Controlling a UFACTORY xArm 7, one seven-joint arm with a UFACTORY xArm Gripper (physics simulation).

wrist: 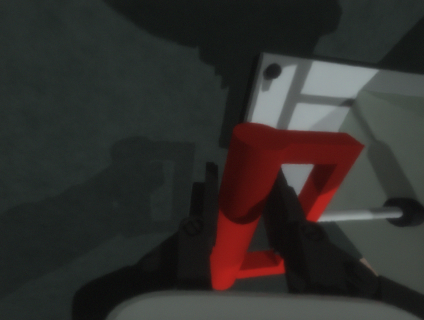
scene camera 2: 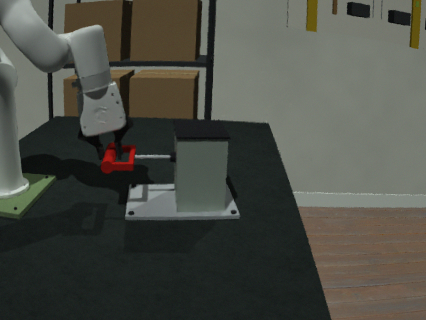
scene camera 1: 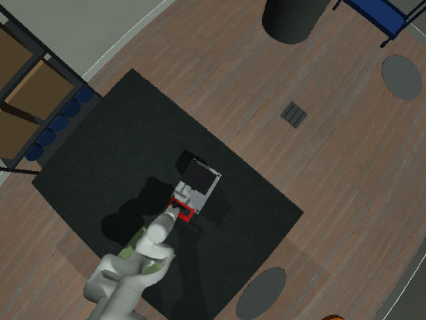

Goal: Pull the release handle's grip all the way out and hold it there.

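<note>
The red handle grip (scene camera 1: 186, 216) (scene camera 2: 107, 162) (wrist: 250, 175) is a loop with a round bar on its outer side. A thin light rod (scene camera 2: 154, 157) (wrist: 360, 214) joins it to the pale grey housing (scene camera 2: 201, 175) with a black top, and a length of the rod shows between them. The housing stands on a white base plate (scene camera 1: 201, 202) (scene camera 2: 150, 207) (wrist: 325, 77). My gripper (scene camera 2: 109, 150) (wrist: 239, 180) is shut on the round bar, one finger outside it and the other through the loop. In scene camera 1 the arm partly hides the grip and the fingers.
The device stands on a dark table top (scene camera 1: 135, 125) (scene camera 2: 200, 265). The arm's green mounting plate (scene camera 1: 132, 244) (scene camera 2: 30, 197) lies on the arm's side of the device. A shelf rack (scene camera 2: 211, 75) with brown boxes (scene camera 2: 165, 95) stands behind the table. A dark bin (scene camera 1: 292, 20) stands on the floor.
</note>
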